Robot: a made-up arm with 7 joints.
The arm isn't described. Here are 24 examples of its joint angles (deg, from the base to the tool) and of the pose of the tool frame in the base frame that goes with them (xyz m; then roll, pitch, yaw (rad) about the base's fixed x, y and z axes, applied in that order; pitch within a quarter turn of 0, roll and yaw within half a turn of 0).
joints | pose
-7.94 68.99 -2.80 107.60 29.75 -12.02 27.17 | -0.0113 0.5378 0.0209 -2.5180 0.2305 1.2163
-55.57 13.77 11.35 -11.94 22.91 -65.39 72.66 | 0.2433 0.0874 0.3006 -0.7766 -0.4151 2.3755
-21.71 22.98 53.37 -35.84 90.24 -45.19 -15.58 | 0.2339 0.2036 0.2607 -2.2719 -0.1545 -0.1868
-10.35 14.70 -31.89 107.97 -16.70 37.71 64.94 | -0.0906 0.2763 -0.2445 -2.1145 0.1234 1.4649
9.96 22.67 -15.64 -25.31 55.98 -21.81 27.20 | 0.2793 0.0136 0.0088 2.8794 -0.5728 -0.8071
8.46 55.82 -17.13 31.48 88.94 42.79 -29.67 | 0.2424 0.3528 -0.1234 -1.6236 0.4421 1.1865
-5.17 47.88 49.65 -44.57 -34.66 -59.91 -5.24 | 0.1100 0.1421 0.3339 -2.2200 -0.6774 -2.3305
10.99 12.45 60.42 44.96 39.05 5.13 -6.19 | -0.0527 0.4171 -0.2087 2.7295 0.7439 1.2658
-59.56 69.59 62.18 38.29 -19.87 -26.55 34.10 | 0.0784 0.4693 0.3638 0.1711 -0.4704 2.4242
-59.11 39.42 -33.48 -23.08 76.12 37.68 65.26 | 0.2587 -0.0570 0.2906 -0.7701 -0.8405 -2.4737
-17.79 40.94 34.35 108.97 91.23 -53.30 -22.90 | 0.0613 0.2935 -0.2463 1.1813 0.8837 -1.4618
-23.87 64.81 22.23 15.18 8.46 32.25 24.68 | 0.3264 0.3840 0.2267 2.6219 -0.5667 0.8321
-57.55 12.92 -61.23 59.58 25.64 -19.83 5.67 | 0.3952 -0.1052 -0.1205 2.7082 0.3234 -1.1161
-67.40 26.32 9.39 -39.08 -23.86 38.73 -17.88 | 0.2314 0.0400 0.4023 2.4087 -0.8731 -1.1777
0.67 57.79 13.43 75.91 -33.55 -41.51 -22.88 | 0.1172 0.5070 -0.0351 2.2308 0.1042 0.4342
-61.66 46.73 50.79 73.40 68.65 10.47 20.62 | 0.3269 0.4576 0.0749 2.6567 -0.1770 0.9098
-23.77 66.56 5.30 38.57 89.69 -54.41 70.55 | 0.3387 0.2994 0.0604 -2.6272 -0.0627 -1.0482
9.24 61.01 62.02 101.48 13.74 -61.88 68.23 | -0.0552 0.4865 0.0189 2.2793 -1.0418 1.7152
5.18 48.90 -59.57 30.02 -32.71 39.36 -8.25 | -0.0122 0.2154 -0.2969 -1.1182 1.2593 3.0052
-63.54 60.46 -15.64 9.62 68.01 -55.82 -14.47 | 0.3665 0.0317 0.2367 -2.2956 0.6001 -0.9329
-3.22 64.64 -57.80 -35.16 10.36 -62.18 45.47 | 0.1315 -0.0498 0.0281 1.5421 -0.9581 -0.7631
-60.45 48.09 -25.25 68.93 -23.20 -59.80 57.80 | 0.4081 0.2682 0.1179 1.1966 -1.1053 1.2729
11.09 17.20 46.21 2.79 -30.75 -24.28 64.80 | 0.1374 0.4062 -0.0092 1.2826 -0.3592 2.0614
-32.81 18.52 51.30 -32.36 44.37 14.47 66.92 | 0.1603 0.3012 0.2710 0.7032 -0.8193 2.9455
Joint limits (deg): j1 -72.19..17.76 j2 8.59..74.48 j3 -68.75..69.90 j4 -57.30..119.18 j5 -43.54..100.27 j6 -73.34..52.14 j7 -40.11..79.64
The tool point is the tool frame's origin. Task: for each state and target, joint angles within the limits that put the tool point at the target. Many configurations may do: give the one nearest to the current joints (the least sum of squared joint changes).
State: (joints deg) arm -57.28 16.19 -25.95 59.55 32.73 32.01 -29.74
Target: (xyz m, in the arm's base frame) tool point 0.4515 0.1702 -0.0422
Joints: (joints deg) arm -55.71 24.63 -26.01 51.94 35.21 52.14 -29.95
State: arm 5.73 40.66 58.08 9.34 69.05 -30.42 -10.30
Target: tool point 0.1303 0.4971 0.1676
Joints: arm 13.46 45.25 69.90 18.13 64.81 -9.16 -8.47
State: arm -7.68 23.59 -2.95 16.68 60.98 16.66 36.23
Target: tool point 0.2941 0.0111 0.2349
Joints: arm -28.28 24.67 -11.69 -32.45 67.12 6.77 40.56
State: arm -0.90 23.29 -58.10 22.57 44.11 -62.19 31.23
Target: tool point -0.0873 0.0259 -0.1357
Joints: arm 17.76 59.48 -68.75 5.58 63.54 -73.34 27.38
